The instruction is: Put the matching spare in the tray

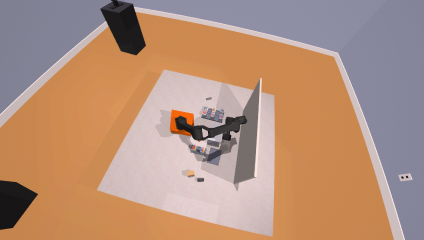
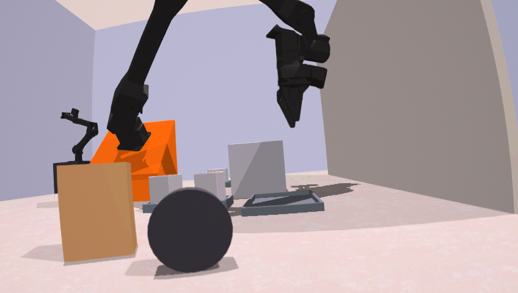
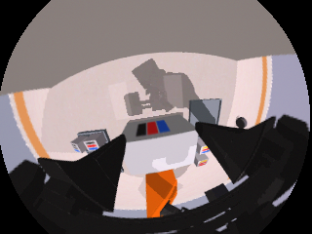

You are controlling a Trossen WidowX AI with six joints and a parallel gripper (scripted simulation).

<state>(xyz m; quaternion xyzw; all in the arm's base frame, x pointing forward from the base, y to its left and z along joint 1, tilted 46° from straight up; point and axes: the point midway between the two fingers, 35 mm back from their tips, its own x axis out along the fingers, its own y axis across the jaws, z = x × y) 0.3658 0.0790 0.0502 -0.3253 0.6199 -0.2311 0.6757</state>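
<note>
Now: gripper tip 8 cm past the grey spare, 18 cm to the right of it and 10 cm above it. Also, from my gripper tip: tall beige panel 15 cm ahead, 2 cm to the left, 9 cm above; blue-grey tray 3 cm behind, 18 cm to the right, 13 cm below; grey mounted unit 8 cm behind, 9 cm below.
</note>
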